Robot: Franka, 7 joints.
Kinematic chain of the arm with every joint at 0, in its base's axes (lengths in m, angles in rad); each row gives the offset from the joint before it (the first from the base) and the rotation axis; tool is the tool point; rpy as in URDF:
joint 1: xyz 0 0 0.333 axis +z
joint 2: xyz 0 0 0 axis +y
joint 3: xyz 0 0 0.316 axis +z
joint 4: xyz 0.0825 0 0 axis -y
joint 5: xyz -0.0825 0 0.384 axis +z
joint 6: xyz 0 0 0 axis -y
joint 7: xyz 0.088 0 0 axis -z
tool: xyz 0 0 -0.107 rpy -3.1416 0 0
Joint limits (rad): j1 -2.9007..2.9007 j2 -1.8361..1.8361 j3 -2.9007..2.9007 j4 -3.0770..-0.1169 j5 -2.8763..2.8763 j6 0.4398..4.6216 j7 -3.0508..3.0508
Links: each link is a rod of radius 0.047 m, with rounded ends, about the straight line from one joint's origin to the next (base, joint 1, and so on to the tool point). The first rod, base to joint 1, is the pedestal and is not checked.
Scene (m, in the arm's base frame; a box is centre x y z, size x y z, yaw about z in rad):
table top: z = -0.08
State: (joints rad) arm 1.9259 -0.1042 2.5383 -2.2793 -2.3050 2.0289 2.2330
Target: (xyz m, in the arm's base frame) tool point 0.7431 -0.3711 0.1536
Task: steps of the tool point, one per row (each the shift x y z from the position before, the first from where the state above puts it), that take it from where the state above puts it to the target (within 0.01 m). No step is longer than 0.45 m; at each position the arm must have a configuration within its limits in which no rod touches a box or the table.
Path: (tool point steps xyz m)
1: -0.1803 0.0748 0.2005
2: -0.1179 0.2169 0.1924
3: 0.0264 0.3009 0.1469
4: 0.2014 0.2814 0.0715
5: 0.3355 0.1550 -0.0207
6: 0.3697 -0.0348 -0.1139
7: 0.2827 -0.2162 -0.1917
8: 0.1032 -0.3188 -0.2411
9: -0.1037 -0.3038 -0.2541

